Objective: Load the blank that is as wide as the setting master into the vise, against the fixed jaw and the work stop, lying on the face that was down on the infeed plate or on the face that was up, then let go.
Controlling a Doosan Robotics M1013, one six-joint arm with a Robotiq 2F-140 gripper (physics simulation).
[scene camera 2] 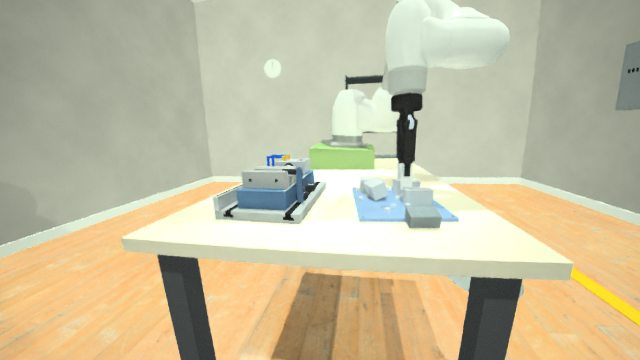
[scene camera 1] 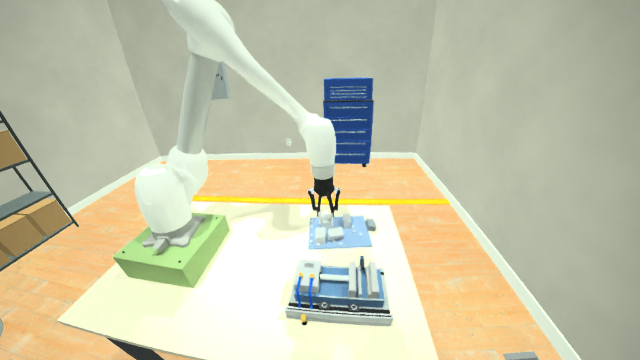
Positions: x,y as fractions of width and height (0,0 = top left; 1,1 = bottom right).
Labels:
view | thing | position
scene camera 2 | my gripper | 0.63,0.52
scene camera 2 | dark grey setting master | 0.65,0.60
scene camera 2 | vise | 0.39,0.55
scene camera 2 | blue infeed plate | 0.58,0.58

